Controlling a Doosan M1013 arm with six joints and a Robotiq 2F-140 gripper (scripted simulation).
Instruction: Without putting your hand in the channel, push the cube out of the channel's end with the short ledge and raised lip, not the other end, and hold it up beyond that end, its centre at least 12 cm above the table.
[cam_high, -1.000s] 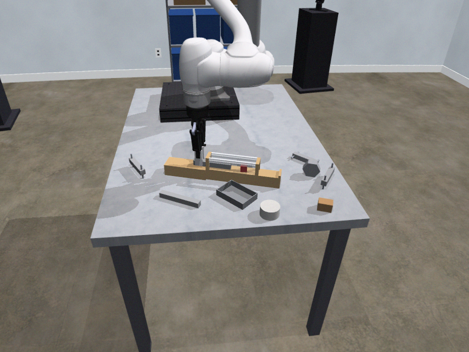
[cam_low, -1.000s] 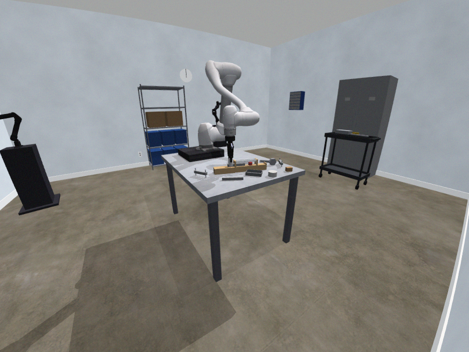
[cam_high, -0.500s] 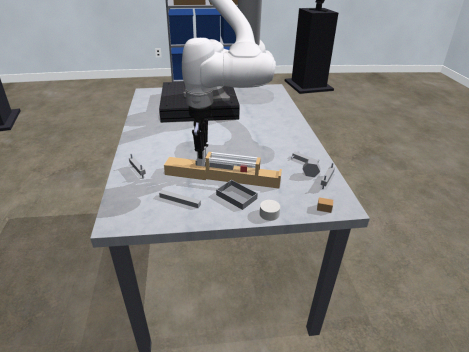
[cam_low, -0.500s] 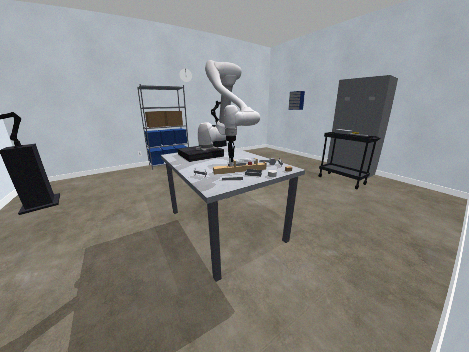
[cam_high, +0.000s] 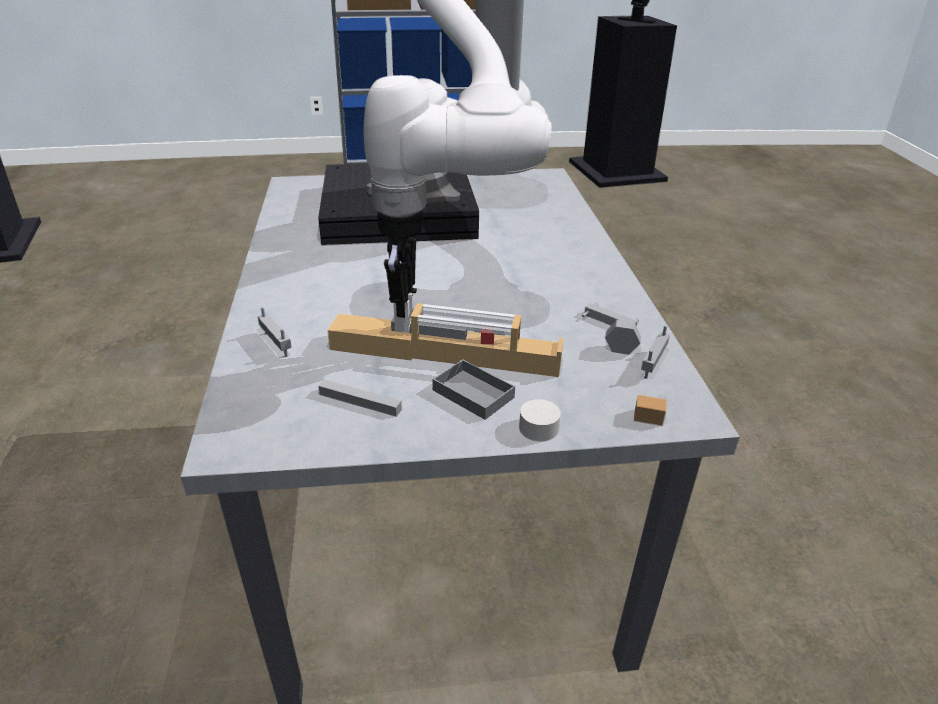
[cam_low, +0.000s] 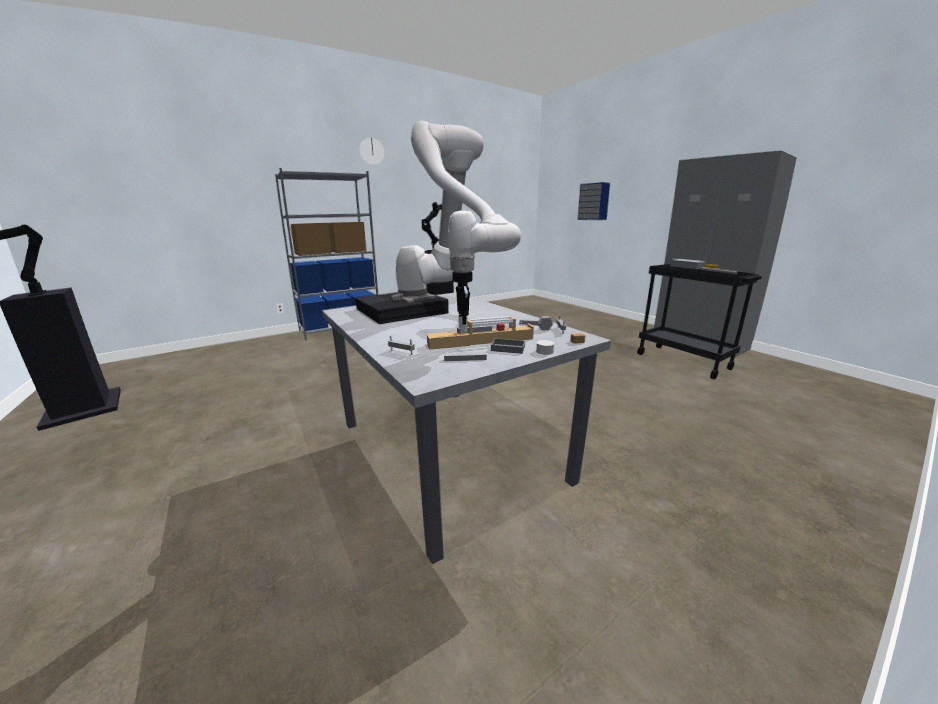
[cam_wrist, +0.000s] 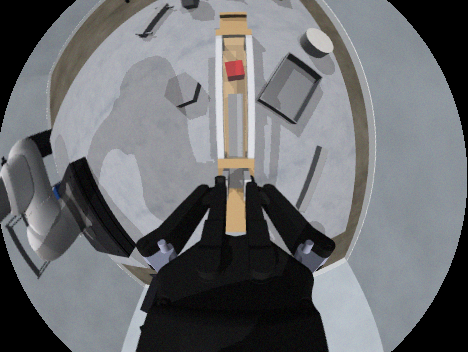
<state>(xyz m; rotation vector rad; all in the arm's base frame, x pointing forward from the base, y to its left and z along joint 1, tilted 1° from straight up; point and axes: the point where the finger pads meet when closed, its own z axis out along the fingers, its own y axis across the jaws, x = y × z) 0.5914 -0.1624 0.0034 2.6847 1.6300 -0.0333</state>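
The grey push rod lies 13 cm ahead of my hand, 11 cm to the right of it and 8 cm below it. From my hand the other things lie so: grey tray 16 cm ahead, 9 cm to the left, 8 cm below; tan wooden channel 10 cm to the left, 5 cm ahead, 3 cm below; red cube 14 cm to the left, 7 cm ahead, 3 cm below.
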